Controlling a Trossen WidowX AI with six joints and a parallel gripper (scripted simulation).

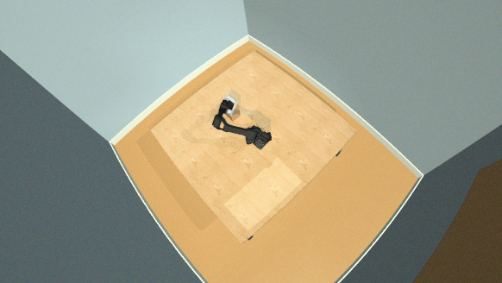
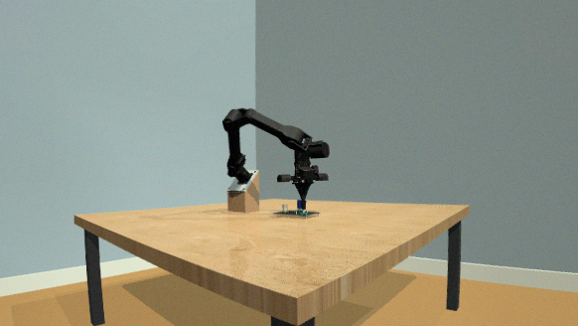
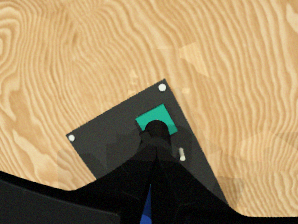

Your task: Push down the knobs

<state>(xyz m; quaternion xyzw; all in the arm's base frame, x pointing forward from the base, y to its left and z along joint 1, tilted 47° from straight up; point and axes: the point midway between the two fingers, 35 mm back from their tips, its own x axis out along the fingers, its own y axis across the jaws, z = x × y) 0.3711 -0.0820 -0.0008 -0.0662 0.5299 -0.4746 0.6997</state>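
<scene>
Now: gripper tip 10 mm above the black knob. From my gripper tip the other things lie so: green potentiometer 30 mm below; blue knob 40 mm behind, 30 mm to the left, 20 mm below.
</scene>
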